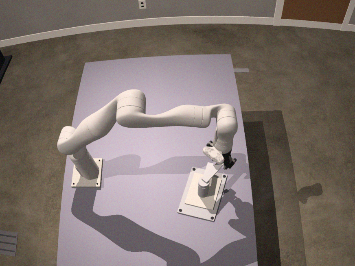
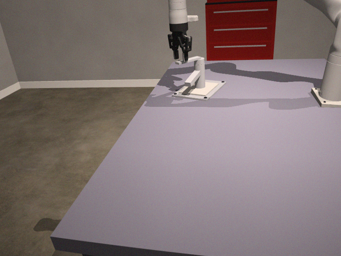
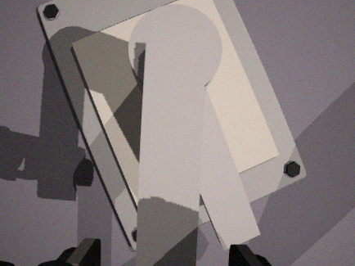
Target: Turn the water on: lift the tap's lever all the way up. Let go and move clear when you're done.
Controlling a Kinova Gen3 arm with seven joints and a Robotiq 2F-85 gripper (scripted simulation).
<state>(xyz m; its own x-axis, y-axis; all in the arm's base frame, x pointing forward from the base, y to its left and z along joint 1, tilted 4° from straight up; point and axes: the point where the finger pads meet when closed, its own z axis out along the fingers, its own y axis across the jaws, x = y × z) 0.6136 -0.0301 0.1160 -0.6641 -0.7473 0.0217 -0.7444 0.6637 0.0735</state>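
My gripper is now 30 mm past the flat lever, 30 mm to the left of it and 20 mm above it. From my hand the other things lie so: tap (50 mm behind, 50 mm to the right, 80 mm below).
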